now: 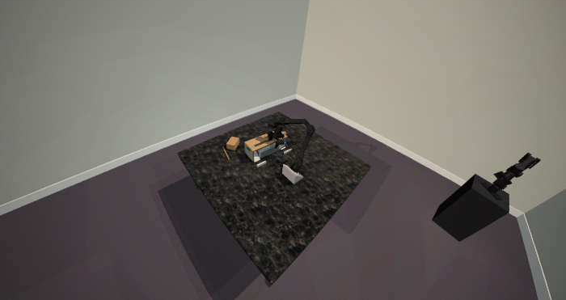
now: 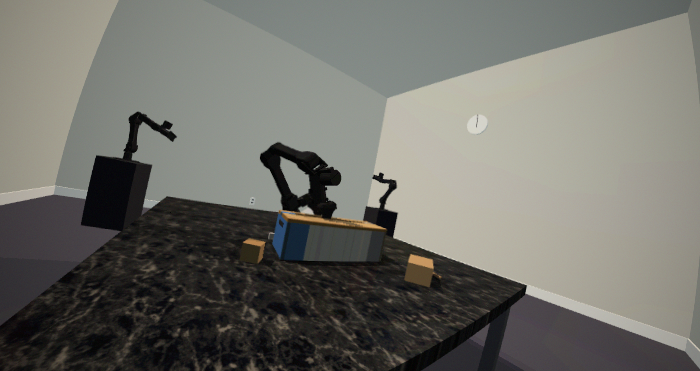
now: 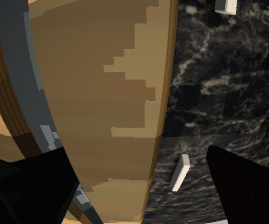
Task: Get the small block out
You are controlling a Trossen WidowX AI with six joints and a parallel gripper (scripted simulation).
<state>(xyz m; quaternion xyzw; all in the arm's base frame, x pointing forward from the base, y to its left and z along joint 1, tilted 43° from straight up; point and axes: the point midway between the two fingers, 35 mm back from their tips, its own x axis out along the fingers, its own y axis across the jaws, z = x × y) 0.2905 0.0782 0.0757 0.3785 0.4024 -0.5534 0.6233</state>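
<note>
Right now the box is 3 cm ahead of my gripper tip, 1 cm to the left of it and 3 cm below it. Also, from my gripper tip: thin brown stick: 21 cm ahead, 37 cm to the left, 9 cm below.
</note>
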